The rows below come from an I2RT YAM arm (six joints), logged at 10 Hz.
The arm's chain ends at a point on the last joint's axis. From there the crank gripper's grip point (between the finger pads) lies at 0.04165 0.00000 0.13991 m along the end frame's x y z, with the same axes.
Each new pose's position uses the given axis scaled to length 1; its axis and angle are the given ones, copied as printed.
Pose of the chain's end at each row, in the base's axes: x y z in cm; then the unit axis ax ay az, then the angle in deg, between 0 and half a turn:
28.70, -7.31, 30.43, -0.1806, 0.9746, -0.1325, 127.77
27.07, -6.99, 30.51, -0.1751, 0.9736, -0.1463, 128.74
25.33, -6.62, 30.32, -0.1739, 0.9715, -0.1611, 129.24
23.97, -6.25, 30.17, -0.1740, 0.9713, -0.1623, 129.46
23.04, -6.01, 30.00, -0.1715, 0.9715, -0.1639, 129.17
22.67, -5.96, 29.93, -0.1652, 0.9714, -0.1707, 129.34
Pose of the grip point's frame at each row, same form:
37.69, -9.84, 19.21, -0.1806, 0.9746, -0.1325, 127.77
35.88, -9.95, 19.25, -0.1751, 0.9736, -0.1463, 128.74
34.07, -9.98, 19.12, -0.1739, 0.9715, -0.1611, 129.24
32.67, -9.65, 18.95, -0.1740, 0.9713, -0.1623, 129.46
31.79, -9.45, 18.83, -0.1715, 0.9715, -0.1639, 129.17
31.37, -9.60, 18.79, -0.1652, 0.9714, -0.1707, 129.34

